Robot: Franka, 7 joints.
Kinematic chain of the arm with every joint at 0, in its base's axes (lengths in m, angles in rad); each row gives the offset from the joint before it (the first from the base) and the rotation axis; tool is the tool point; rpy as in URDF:
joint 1: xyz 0 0 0.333 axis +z
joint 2: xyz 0 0 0 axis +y
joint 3: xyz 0 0 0.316 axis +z
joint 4: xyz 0.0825 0 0 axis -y
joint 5: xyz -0.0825 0 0.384 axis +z
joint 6: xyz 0 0 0 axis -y
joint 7: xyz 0.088 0 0 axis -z
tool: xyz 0 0 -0.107 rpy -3.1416 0 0
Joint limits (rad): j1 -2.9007..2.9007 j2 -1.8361..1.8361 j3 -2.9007..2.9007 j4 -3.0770..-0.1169 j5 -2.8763..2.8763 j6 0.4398..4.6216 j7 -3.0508..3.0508
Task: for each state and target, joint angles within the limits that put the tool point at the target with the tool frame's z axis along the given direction. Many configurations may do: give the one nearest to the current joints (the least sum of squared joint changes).
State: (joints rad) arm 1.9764 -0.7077 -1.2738 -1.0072 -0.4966 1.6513 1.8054
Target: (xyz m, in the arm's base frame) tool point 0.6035 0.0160 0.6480 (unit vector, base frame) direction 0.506 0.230 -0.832
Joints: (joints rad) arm 1.8428 -0.7531 -1.3208 -1.6244 -0.7727 2.0282 1.8054
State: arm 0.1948 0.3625 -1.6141 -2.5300 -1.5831 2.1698 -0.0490
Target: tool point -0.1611 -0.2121 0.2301 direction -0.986 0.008 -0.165
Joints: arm 0.1818 0.6205 -2.0133 -3.0670 -1.6779 2.3533 -0.0490
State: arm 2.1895 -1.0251 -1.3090 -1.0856 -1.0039 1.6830 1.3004
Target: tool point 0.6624 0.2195 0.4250 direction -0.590 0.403 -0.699
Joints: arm 2.7863 -1.3585 -1.4383 -0.9173 -0.6597 1.1348 1.3004
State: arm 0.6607 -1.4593 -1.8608 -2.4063 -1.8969 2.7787 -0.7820
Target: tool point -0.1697 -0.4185 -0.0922 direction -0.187 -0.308 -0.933
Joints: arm 0.2721 -1.3653 -2.5088 -1.9636 -2.4106 2.5485 -0.7820
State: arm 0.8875 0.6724 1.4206 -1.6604 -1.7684 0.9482 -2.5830
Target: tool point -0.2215 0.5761 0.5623 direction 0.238 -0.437 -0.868
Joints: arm 1.3221 1.0045 1.6694 -0.8698 -0.9742 0.6498 -2.5830
